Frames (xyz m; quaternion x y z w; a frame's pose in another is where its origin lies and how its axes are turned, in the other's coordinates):
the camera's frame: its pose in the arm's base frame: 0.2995 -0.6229 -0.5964 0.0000 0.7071 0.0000 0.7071
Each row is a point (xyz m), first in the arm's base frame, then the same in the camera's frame.
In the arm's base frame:
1: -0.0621 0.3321 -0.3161
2: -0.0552 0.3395 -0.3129
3: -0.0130 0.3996 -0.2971
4: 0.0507 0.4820 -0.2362
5: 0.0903 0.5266 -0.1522
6: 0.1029 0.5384 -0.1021
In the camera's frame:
1: -0.2803 0.9550 -0.3616
2: -0.2835 0.9624 -0.3547
3: -0.2993 1.0225 -0.3125
4: -0.3602 1.1049 -0.2488
5: -0.4442 1.1495 -0.2092
6: -0.4943 1.1613 -0.1966

